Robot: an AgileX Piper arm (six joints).
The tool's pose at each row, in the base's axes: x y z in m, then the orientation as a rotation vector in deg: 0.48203, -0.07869, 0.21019, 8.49, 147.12, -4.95; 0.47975, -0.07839, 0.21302, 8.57, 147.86, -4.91; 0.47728, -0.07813, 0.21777, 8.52, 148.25, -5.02; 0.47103, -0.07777, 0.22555, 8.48, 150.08, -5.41; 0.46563, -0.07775, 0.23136, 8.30, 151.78, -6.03; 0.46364, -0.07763, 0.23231, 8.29, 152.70, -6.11; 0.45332, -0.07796, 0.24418, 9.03, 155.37, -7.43; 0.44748, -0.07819, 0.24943, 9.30, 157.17, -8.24; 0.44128, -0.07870, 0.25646, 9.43, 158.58, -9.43; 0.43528, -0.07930, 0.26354, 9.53, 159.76, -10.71; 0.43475, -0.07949, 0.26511, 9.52, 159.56, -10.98; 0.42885, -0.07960, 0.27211, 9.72, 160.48, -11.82; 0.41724, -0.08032, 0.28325, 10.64, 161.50, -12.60; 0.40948, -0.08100, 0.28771, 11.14, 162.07, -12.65; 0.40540, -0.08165, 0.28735, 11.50, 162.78, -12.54
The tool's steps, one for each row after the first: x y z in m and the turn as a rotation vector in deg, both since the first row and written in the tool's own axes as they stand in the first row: 0.00040, -0.00007, -0.00362, 0.00, 0.74, 0.02; -0.00007, -0.00027, -0.00896, 0.08, 1.13, -0.07; 0.00098, -0.00092, -0.01887, 0.39, 2.94, -0.30; 0.00236, -0.00175, -0.02663, 0.82, 4.62, -0.67; 0.00353, -0.00191, -0.02850, 0.89, 5.53, -0.75; 0.00572, -0.00388, -0.04396, 2.01, 8.24, -0.68; 0.00775, -0.00499, -0.05147, 2.65, 10.05, -0.78; 0.00909, -0.00648, -0.06064, 3.51, 11.47, -1.02; 0.01023, -0.00804, -0.06973, 4.41, 12.67, -1.28; 0.00981, -0.00834, -0.07132, 4.59, 12.47, -1.33; 0.01096, -0.00940, -0.08034, 5.20, 13.42, -1.42; 0.01459, -0.01189, -0.09583, 5.91, 14.52, -1.02; 0.01861, -0.01367, -0.10366, 6.05, 15.13, -0.73; 0.02216, -0.01481, -0.10547, 6.04, 15.86, -0.51
